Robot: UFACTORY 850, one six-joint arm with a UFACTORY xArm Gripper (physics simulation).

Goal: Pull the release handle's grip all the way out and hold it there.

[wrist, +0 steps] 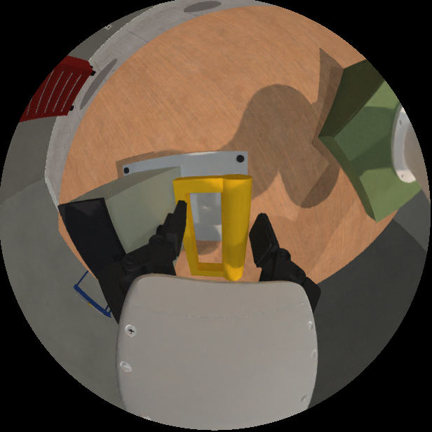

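Note:
The release handle's yellow grip [236, 225] is a thick round bar with a flat rectangular frame on its left. It stands out from a pale grey-green block [142, 202], which sits on a grey mounting plate [207, 162] with dark screws. My gripper [220, 218] is open around the grip. The left finger is close to the frame's left side and overlaps its edge in view; whether they touch I cannot tell. The right finger stands right of the round bar with a visible gap. The lower part of the block is hidden behind the left finger.
The mounting plate lies on a round wooden table top [200, 80]. A green faceted pedestal [360, 135] with a white round base stands at the right. A red slatted object [60, 90] is at the upper left beyond the table. A blue frame [91, 301] shows at the lower left.

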